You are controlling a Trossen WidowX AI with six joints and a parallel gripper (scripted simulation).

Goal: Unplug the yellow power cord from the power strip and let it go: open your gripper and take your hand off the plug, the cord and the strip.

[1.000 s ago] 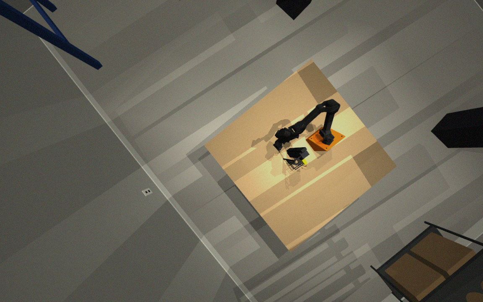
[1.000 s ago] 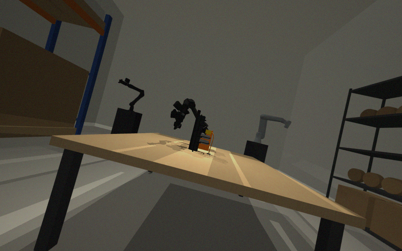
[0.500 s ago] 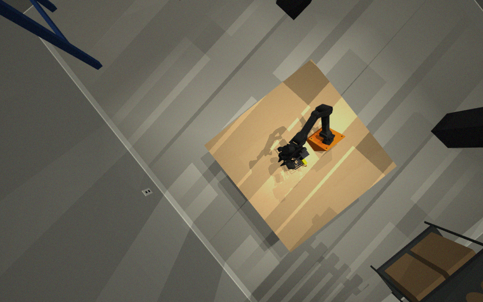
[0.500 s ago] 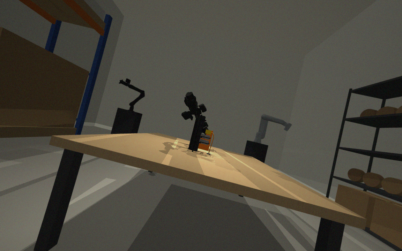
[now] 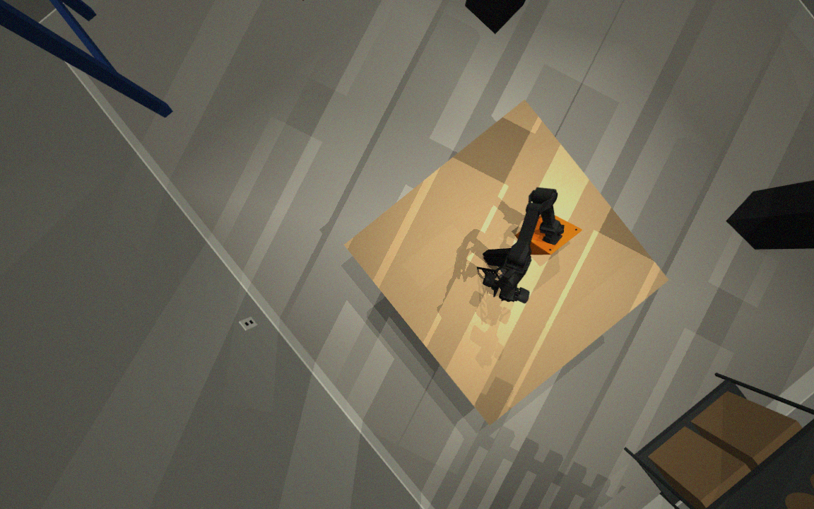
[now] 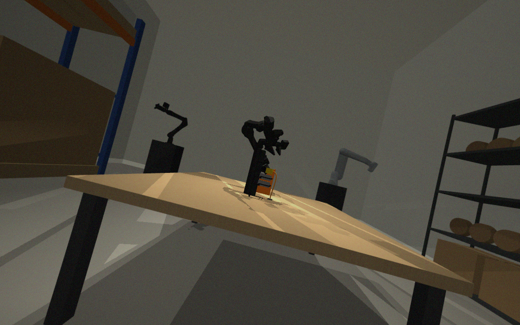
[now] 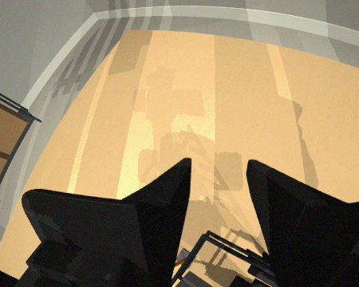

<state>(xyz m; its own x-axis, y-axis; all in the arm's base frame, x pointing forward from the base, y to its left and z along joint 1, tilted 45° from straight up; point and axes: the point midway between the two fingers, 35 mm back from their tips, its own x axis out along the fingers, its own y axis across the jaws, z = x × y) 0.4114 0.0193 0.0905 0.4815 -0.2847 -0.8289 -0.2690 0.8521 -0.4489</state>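
Now: gripper tip 150 mm past the yellow plug, 90 mm above it and 20 mm to the left of it.
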